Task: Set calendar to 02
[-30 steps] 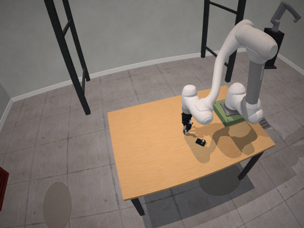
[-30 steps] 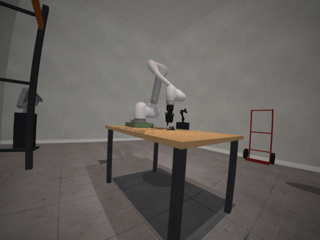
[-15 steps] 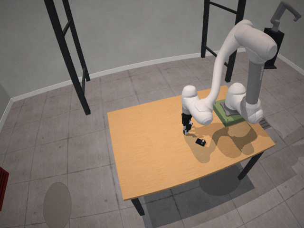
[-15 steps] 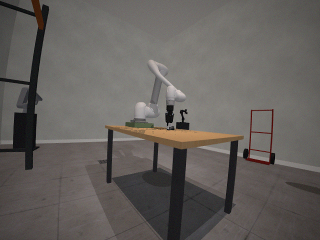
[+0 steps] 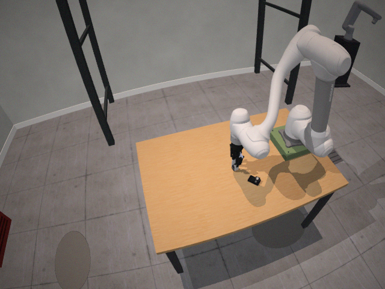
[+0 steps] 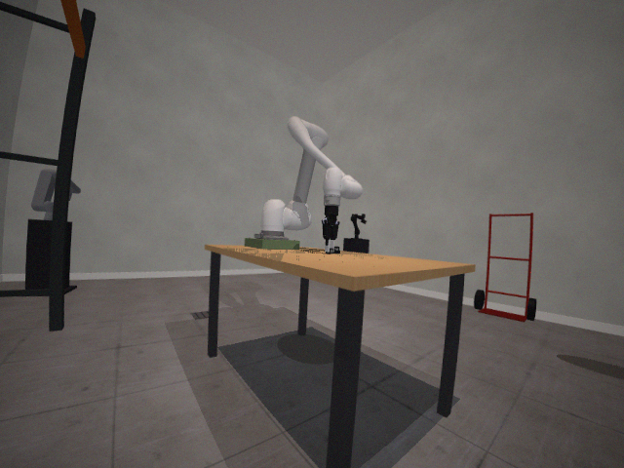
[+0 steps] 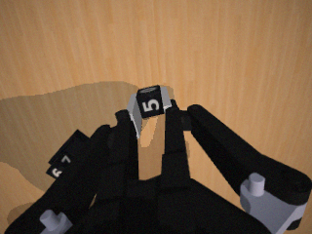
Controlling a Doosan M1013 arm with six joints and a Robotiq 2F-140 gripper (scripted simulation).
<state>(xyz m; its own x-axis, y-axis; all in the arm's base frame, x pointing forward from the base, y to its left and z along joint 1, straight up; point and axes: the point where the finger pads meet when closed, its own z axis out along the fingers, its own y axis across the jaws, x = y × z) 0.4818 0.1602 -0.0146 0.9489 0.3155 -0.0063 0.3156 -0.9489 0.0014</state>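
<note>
Now: hand 3 cm above the black number cube.
</note>
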